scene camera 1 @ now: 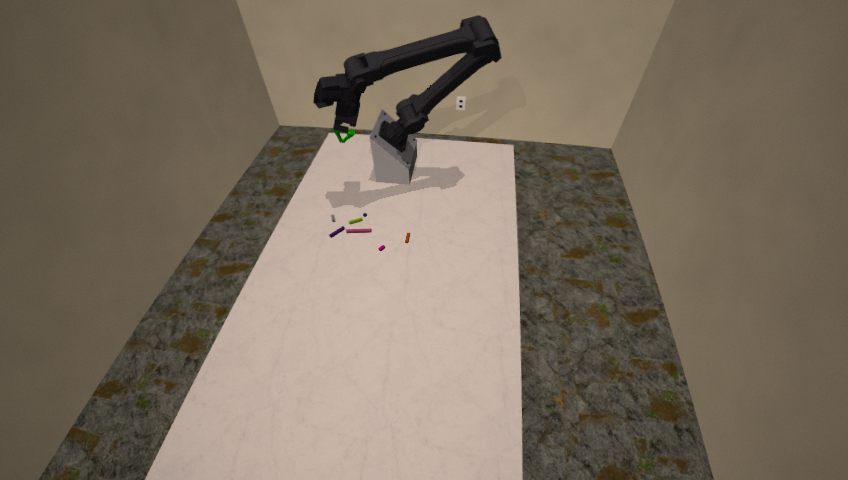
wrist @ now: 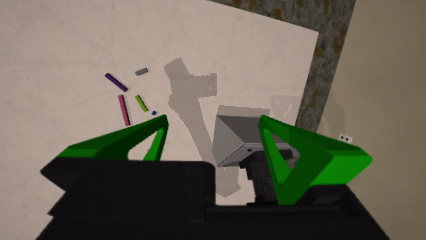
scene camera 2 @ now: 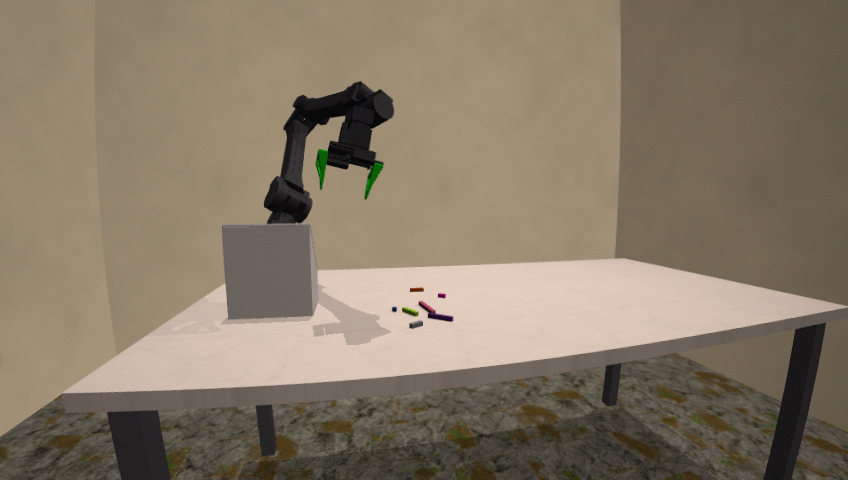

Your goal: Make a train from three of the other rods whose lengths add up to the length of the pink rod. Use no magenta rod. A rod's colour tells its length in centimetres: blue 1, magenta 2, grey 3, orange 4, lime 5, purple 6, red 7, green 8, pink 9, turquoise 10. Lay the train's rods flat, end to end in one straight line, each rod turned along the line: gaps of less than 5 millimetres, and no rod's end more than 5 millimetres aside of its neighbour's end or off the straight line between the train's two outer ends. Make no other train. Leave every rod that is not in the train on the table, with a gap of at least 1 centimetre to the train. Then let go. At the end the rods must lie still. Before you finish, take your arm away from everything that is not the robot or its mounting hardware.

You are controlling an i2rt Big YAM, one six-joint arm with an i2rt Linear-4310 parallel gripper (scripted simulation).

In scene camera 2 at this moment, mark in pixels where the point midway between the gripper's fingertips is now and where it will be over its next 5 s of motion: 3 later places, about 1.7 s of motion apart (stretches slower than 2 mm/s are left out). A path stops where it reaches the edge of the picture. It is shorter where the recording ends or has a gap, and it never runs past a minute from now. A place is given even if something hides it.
The gripper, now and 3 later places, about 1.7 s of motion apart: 343, 193; 365, 215; 384, 239; 402, 287
